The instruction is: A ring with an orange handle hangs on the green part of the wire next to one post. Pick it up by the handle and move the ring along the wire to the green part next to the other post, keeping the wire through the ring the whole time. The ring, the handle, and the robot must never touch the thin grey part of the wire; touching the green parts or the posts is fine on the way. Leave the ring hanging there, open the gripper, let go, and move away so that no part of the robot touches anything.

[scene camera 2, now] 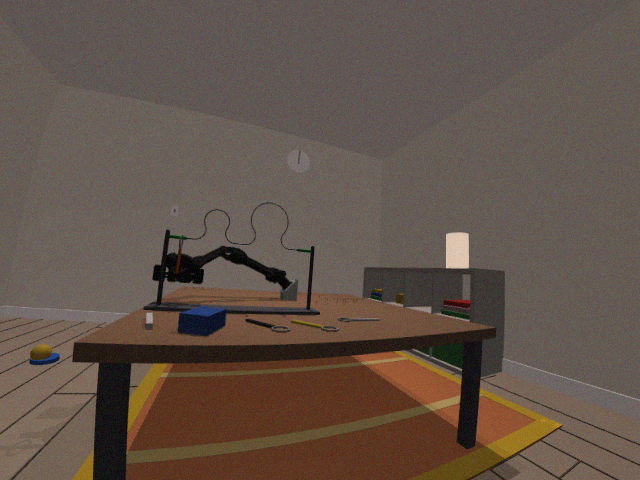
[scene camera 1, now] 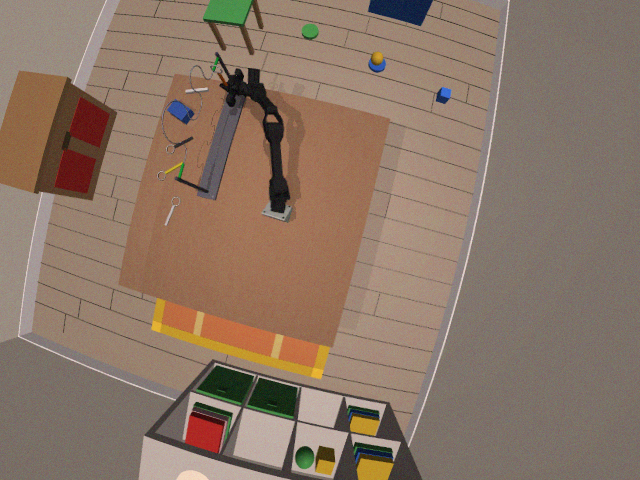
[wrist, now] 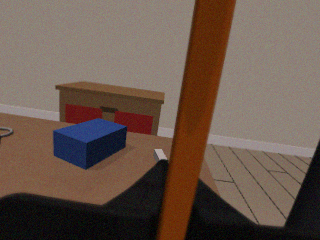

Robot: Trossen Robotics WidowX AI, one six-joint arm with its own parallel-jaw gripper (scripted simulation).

Labels:
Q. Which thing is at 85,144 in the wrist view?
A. A blue box.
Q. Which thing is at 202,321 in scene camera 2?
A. A blue box.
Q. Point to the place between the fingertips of my gripper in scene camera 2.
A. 174,275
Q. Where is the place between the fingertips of my gripper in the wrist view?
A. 169,167

